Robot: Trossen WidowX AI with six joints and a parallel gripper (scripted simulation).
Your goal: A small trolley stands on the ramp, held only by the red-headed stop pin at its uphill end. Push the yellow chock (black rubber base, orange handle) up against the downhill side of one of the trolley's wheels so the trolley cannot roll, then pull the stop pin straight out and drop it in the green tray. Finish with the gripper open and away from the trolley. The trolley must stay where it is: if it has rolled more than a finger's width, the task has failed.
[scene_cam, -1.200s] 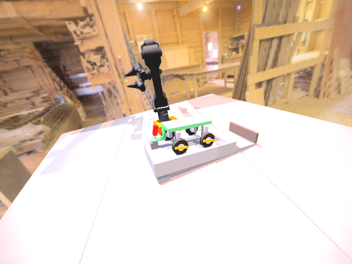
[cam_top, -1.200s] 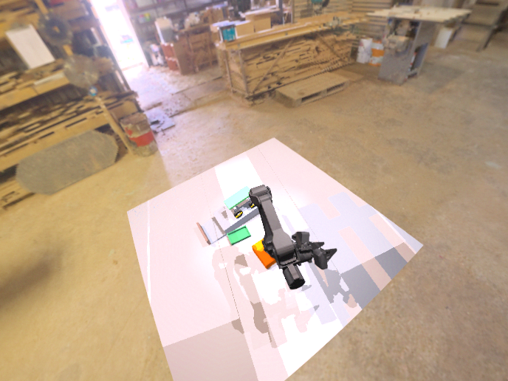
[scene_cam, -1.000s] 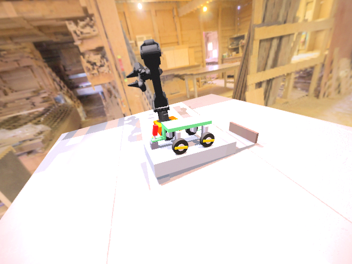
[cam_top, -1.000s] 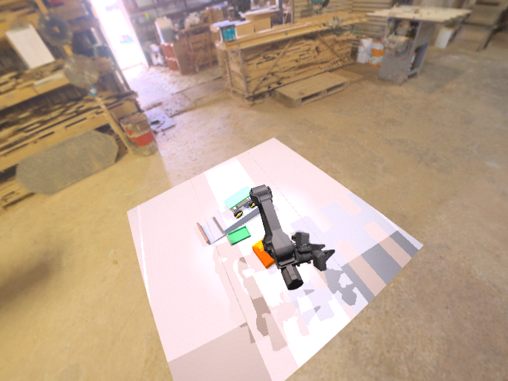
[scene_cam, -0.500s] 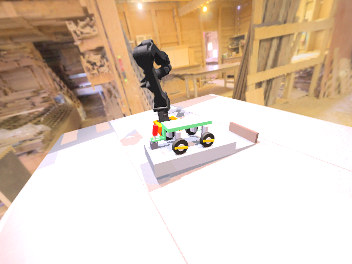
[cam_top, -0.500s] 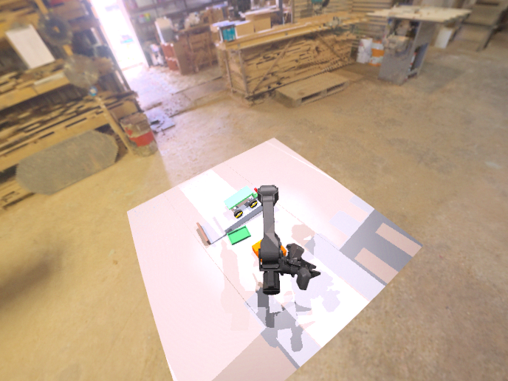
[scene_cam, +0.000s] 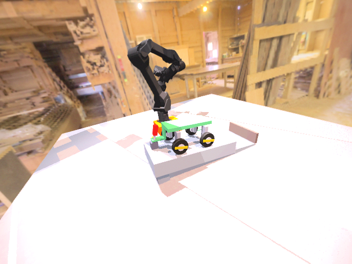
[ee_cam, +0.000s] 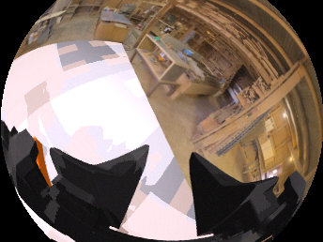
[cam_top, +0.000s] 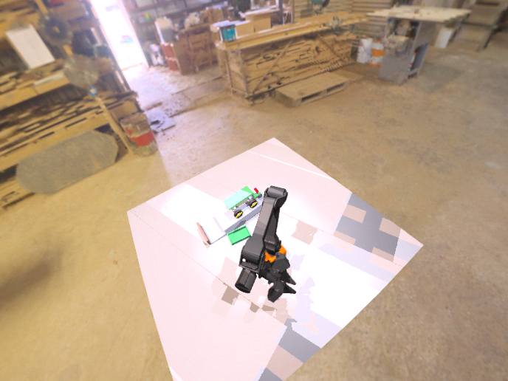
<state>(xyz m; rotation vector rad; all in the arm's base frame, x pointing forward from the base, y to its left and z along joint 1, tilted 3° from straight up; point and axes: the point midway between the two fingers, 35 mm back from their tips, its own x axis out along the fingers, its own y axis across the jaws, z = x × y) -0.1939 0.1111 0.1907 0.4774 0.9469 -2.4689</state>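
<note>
Right now the yellow chock is 400 mm ahead of my gripper tip, 260 mm to the right of it and 190 mm below it. From my gripper tip the other things lie so: trolley (550 mm ahead, 180 mm to the right, 100 mm below); green tray (440 mm ahead, 60 mm to the right, 220 mm below); red-headed stop pin (510 mm ahead, 290 mm to the right, 80 mm below).
</note>
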